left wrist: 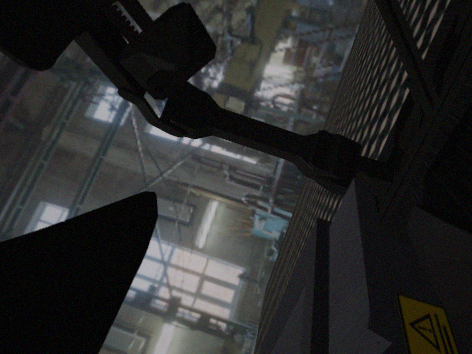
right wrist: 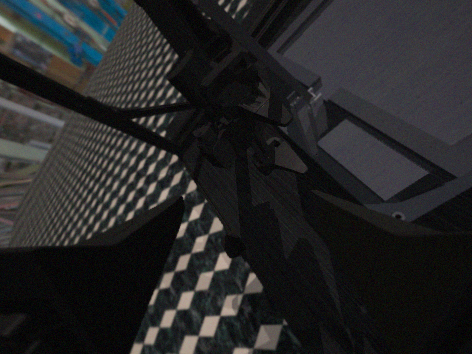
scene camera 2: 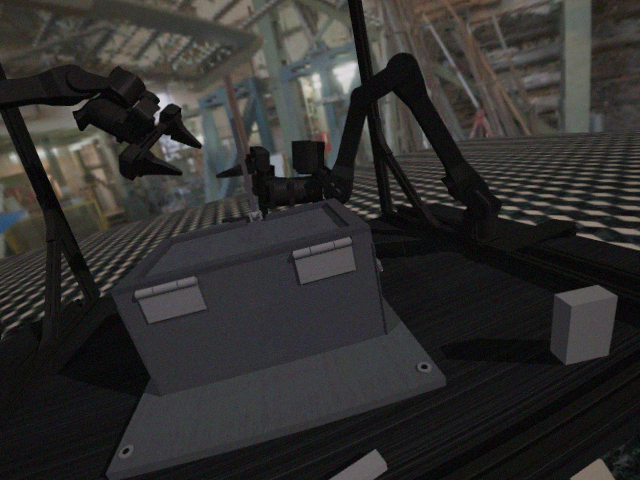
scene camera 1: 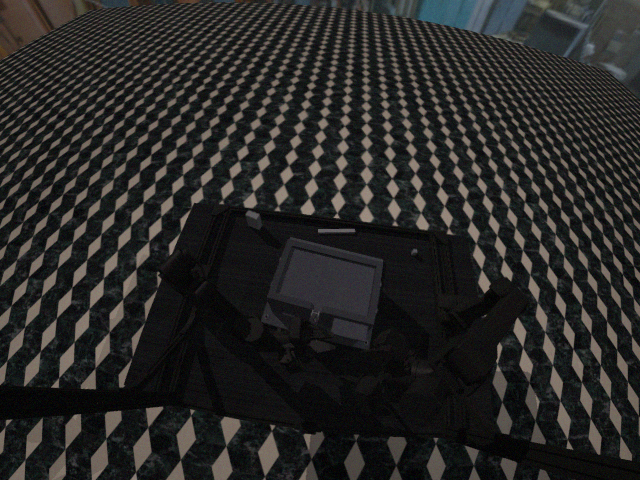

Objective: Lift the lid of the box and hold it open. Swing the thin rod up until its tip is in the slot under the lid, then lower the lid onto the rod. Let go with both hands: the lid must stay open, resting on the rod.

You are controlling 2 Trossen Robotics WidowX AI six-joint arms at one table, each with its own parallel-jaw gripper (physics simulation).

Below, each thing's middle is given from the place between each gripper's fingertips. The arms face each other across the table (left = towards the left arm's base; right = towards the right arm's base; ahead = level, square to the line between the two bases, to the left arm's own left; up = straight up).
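Lid (scene camera 1: 345,286) relative to my left hand: 30 mm to the left of it, 160 mm ahead of it, 50 mm below it. By its middle, the lid is nearer to my left hand than to my right hand.
Relative to my right hand, the lid sits 60 mm to the left, 220 mm ahead and 140 mm below.
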